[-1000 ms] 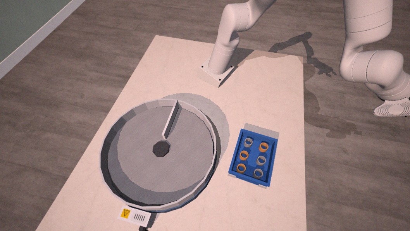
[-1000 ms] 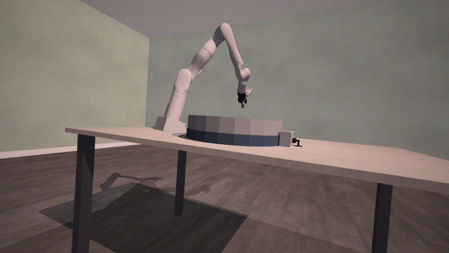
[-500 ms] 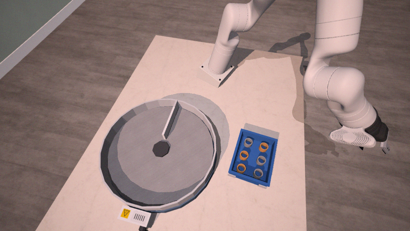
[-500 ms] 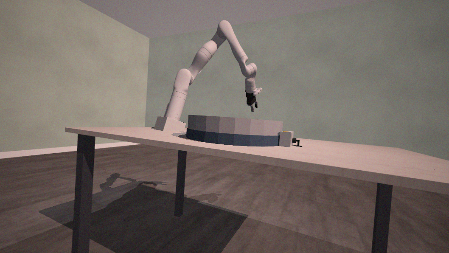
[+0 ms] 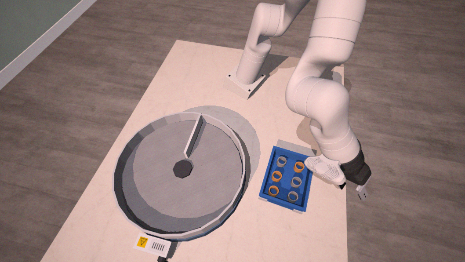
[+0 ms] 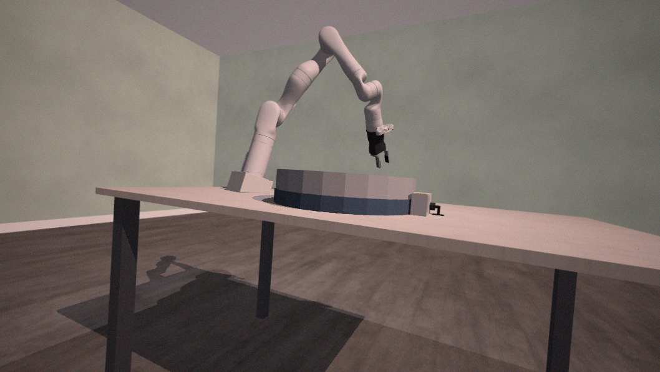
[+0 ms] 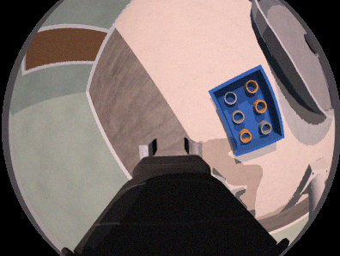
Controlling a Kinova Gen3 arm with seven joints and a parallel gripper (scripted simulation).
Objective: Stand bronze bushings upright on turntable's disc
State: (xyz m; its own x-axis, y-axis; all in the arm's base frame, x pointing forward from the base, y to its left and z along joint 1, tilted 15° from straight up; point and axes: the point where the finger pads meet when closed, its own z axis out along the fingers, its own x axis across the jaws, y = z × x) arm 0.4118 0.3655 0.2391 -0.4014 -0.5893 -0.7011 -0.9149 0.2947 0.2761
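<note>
Now: the blue crate 40 mm behind my hand, 150 mm to the right of it and 150 mm below it. From my hand the other things lie so: grey turntable disc: 60 mm ahead, 490 mm to the right, 120 mm below.
</note>
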